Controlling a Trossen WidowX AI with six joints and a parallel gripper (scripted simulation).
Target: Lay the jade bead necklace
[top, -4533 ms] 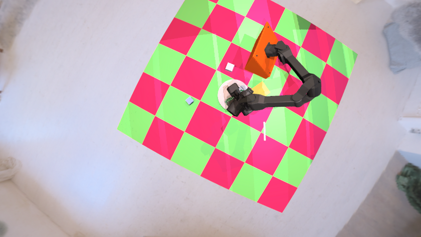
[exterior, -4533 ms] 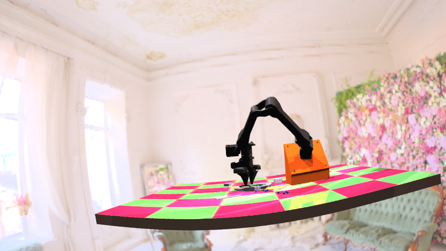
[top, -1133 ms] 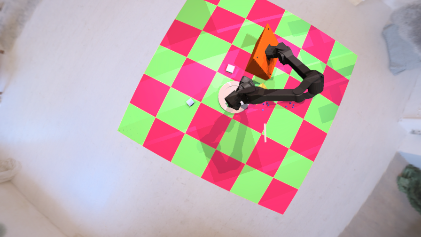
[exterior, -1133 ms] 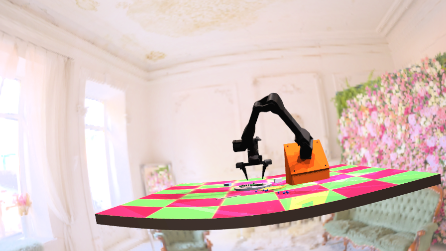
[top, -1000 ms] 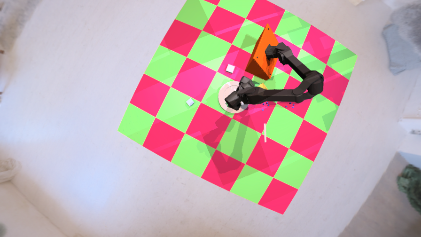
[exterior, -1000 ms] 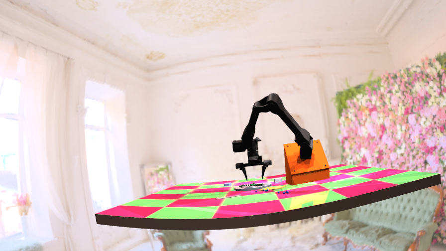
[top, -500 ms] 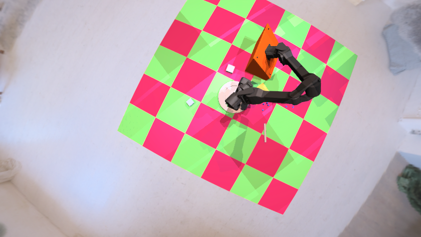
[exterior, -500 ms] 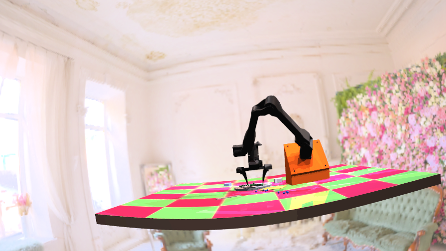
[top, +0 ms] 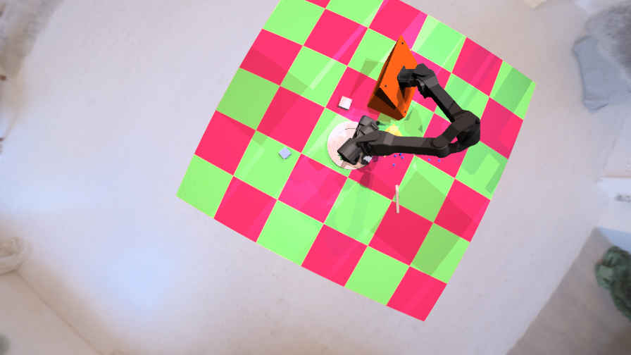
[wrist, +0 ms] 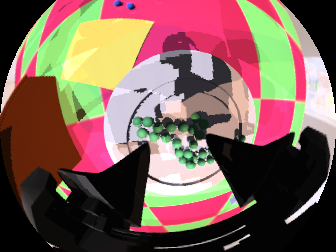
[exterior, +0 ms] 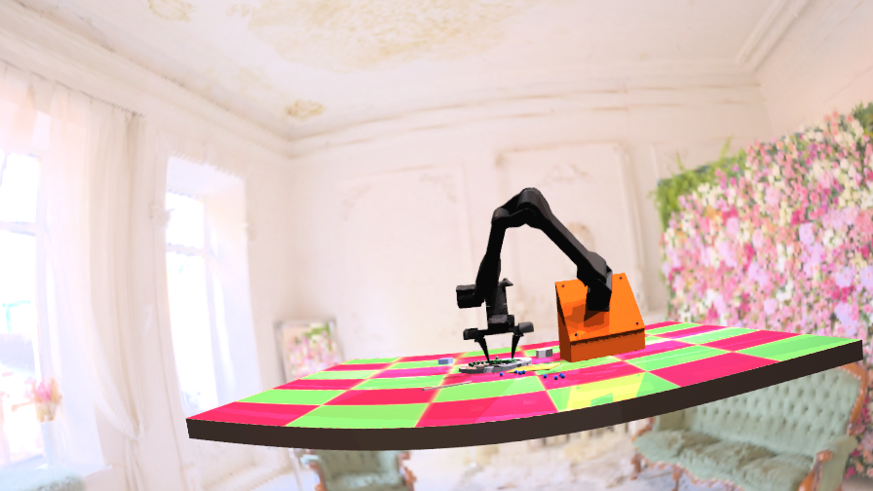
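Now: gripper tip 2 cm short of the round bead board, 1 cm to the left of it and 1 cm above it. The rest, counted from my gripper tip: pale blue cube 22 cm to the right, 19 cm ahead, 1 cm below; then white cube 12 cm to the right, 12 cm behind; then yellow patch 12 cm to the left, 9 cm behind, 1 cm below.
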